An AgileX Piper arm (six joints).
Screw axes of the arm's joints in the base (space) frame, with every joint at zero. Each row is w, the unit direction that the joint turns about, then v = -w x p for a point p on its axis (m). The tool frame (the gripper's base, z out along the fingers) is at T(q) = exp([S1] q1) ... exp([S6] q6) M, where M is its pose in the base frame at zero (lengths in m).
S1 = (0, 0, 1, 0, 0, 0)
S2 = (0, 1, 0, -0.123, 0, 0)
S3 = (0, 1, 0, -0.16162, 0, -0.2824)
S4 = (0.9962, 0, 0.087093, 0, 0.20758, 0)
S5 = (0, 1, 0, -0.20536, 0, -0.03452)
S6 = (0.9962, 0, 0.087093, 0, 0.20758, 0)
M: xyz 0.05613 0 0.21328 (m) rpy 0 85.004 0 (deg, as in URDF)
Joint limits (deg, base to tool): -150..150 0..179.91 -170..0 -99.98..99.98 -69.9..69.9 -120..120
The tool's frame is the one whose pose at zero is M.
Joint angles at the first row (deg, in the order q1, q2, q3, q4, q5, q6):
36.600, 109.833, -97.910, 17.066, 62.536, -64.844
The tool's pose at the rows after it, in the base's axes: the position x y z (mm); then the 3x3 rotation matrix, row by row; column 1 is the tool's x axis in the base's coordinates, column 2 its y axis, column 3 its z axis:
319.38 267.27 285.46; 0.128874 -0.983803 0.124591; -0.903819 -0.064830 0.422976; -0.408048 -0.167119 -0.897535
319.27 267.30 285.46; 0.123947 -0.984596 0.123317; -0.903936 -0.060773 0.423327; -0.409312 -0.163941 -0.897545
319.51 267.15 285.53; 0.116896 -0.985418 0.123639; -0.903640 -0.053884 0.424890; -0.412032 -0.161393 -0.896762
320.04 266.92 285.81; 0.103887 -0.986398 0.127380; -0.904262 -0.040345 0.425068; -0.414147 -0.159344 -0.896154
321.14 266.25 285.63; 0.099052 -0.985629 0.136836; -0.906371 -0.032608 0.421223; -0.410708 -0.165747 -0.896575
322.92 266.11 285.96; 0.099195 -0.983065 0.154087; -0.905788 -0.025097 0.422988; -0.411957 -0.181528 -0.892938
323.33 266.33 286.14; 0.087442 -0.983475 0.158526; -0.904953 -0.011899 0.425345; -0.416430 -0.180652 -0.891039
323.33 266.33 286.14; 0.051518 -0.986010 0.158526; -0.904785 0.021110 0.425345; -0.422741 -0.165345 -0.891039
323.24 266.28 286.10; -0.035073 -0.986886 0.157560; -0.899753 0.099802 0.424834; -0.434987 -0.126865 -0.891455
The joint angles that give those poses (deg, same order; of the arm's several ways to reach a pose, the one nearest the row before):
36.601, 109.833, -97.911, 17.362, 62.749, -64.478
36.600, 109.834, -97.912, 17.424, 62.802, -64.216
36.546, 109.833, -97.910, 17.527, 62.747, -63.890
36.500, 109.833, -97.961, 17.427, 62.615, -63.116
36.440, 109.834, -97.931, 16.921, 62.258, -62.698
36.386, 109.832, -97.928, 16.494, 61.337, -62.542
36.386, 109.834, -97.932, 16.493, 61.032, -61.833
36.386, 109.834, -97.932, 16.493, 61.032, -59.743
36.385, 109.833, -97.930, 16.494, 61.098, -54.723

